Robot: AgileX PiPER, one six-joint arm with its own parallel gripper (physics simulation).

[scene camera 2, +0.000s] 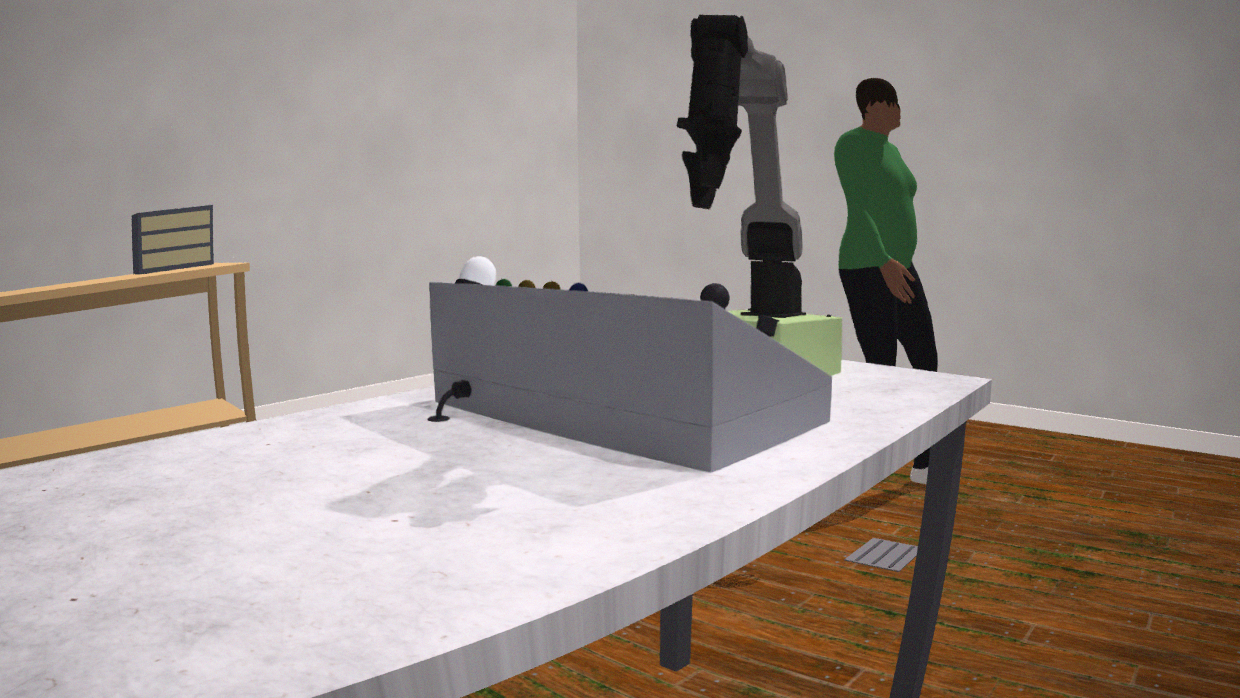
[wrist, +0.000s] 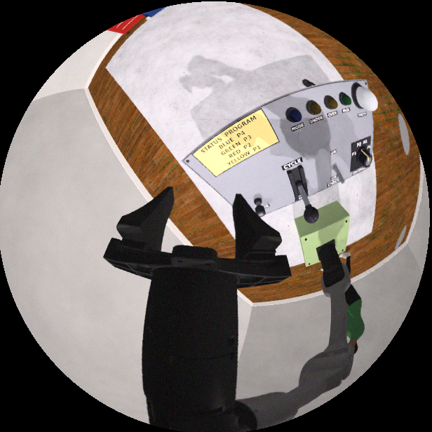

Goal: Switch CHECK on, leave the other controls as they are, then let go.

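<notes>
The grey console [scene camera 2: 572, 372] [wrist: 235, 185] stands on the table. In the wrist view, the CHECK switch [wrist: 339, 173] is a small grey lever on the console's sloping face, between an upper ON label and the lower CHECK label; its tip points toward the lower label. It lies in a shadow, and its exact position is hard to read. The console's back hides it in the scene view. My gripper [scene camera 2: 699, 183] [wrist: 203, 196] is open and empty, high above the console, apart from every control.
The CYCLE lever [wrist: 311, 214] stands left of CHECK, the rotary selector [wrist: 365, 158] right of it. A small black toggle [wrist: 259, 206] is near the console's lower left. Round lamps and a white dome [scene camera 2: 478, 270] [wrist: 365, 98] line the top. A person [scene camera 2: 876, 199] is behind the table.
</notes>
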